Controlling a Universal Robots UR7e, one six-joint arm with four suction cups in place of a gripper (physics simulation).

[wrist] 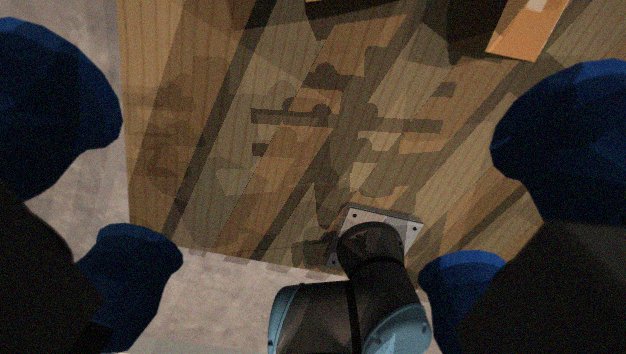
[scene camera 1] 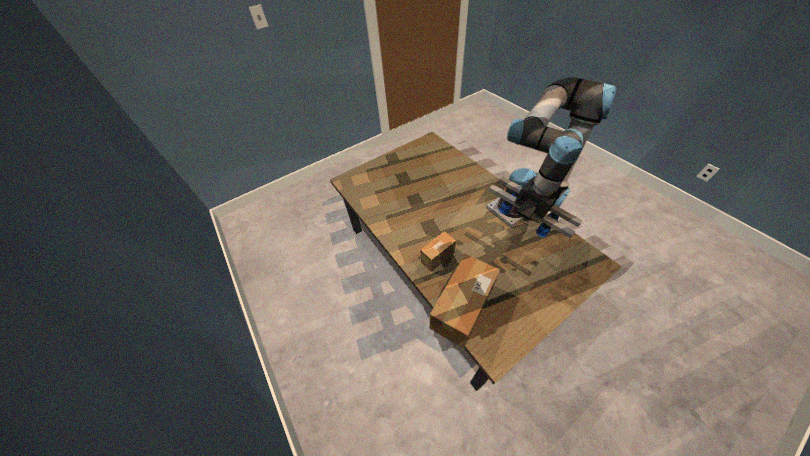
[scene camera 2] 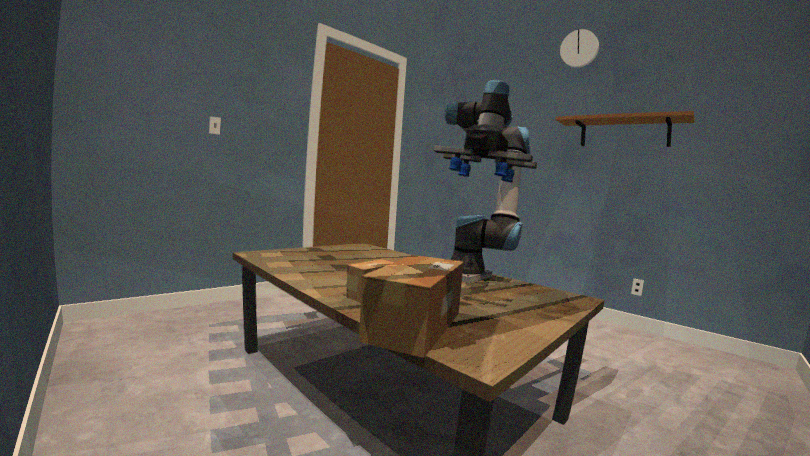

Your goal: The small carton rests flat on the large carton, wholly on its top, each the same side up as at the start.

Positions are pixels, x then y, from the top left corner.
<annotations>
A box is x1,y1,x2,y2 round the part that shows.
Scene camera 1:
large carton: 455,314 [429,254,499,347], on the table
small carton: 442,247 [420,231,455,271], on the table
</annotations>
